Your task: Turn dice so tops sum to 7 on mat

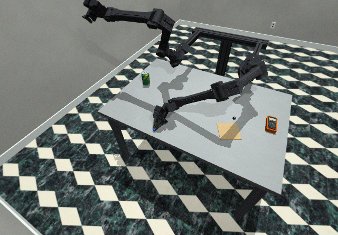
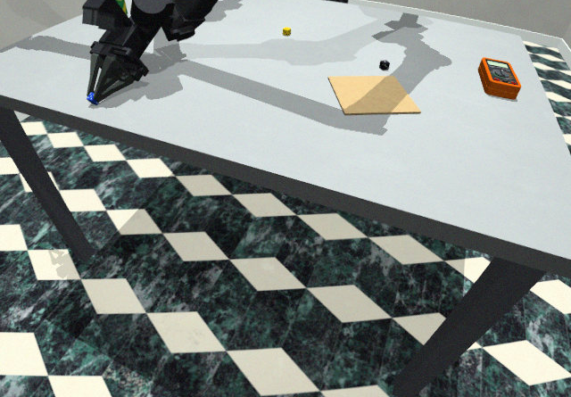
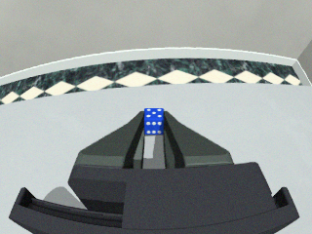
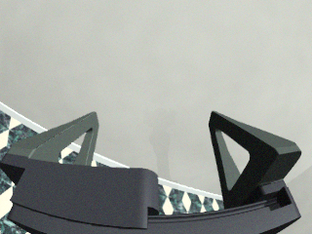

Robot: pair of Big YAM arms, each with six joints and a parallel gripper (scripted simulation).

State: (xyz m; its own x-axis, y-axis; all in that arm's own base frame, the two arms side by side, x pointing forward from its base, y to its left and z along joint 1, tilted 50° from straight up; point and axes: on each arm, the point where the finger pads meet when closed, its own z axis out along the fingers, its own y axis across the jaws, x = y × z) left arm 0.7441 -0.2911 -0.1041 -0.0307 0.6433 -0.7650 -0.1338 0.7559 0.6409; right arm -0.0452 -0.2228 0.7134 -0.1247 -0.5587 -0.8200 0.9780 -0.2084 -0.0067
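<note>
The blue die is right at my left hand. From my left hand the other things lie so: tan mat: 48 cm to the left, 18 cm behind, 1 cm below; then black die: 49 cm to the left, 31 cm behind, 1 cm below; then yellow die: 43 cm behind, 24 cm to the left, 1 cm below.
</note>
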